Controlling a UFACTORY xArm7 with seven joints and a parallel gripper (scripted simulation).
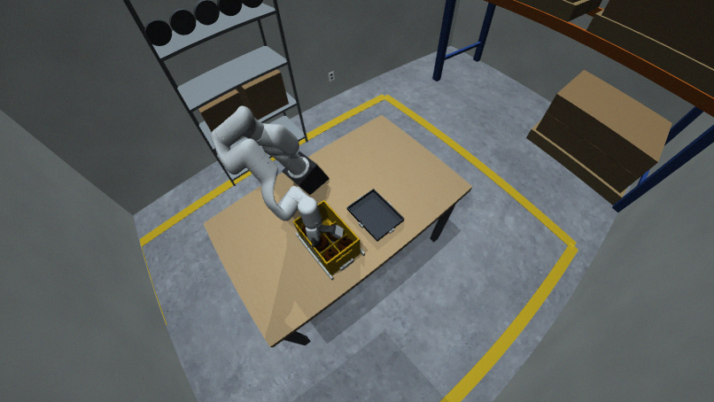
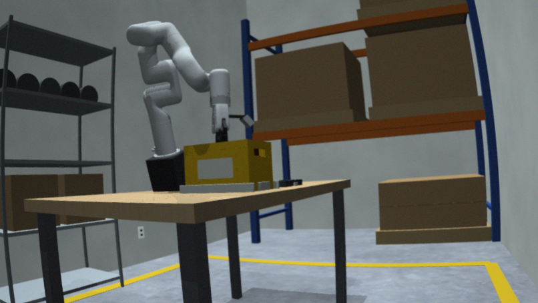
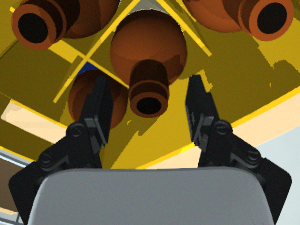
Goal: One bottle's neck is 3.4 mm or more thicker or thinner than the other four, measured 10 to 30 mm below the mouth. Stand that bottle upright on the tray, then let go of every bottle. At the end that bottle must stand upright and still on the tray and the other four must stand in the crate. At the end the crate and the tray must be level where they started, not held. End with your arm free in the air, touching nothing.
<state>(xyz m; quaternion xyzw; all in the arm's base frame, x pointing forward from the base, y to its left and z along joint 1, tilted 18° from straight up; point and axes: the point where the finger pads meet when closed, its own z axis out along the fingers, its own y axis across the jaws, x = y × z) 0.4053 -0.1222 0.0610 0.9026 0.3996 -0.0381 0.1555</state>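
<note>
Now: the crate 40 mm to the left of my hand and 80 mm below it. Also, from my hand: tray: 340 mm to the left, 150 mm below; bottle: 80 mm ahead, 90 mm to the left, 80 mm below.
</note>
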